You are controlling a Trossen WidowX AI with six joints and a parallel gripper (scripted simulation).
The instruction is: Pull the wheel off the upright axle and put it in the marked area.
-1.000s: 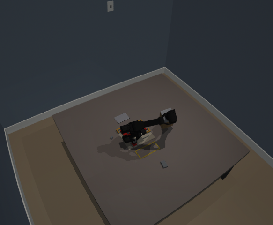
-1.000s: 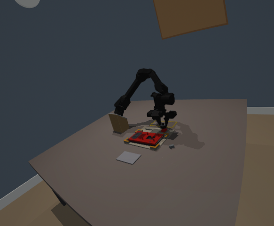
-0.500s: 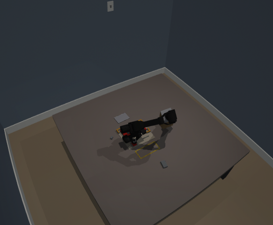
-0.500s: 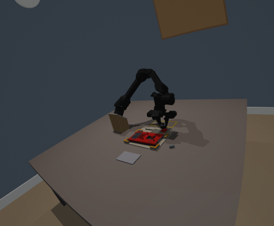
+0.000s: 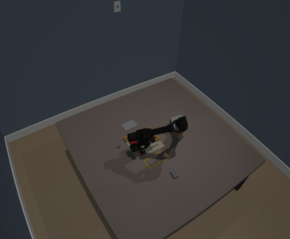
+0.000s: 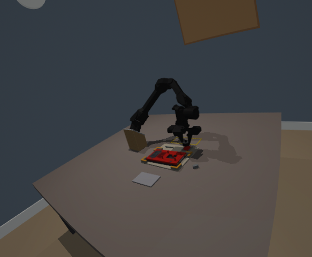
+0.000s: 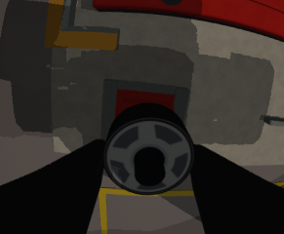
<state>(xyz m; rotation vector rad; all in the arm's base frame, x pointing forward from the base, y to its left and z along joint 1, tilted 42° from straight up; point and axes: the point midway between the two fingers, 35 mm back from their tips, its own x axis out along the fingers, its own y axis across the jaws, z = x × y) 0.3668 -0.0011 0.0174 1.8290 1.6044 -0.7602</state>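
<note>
My gripper tip is 10 mm above the upright axle. From my gripper tip the other things lie so: wheel: right at my gripper tip.
</note>
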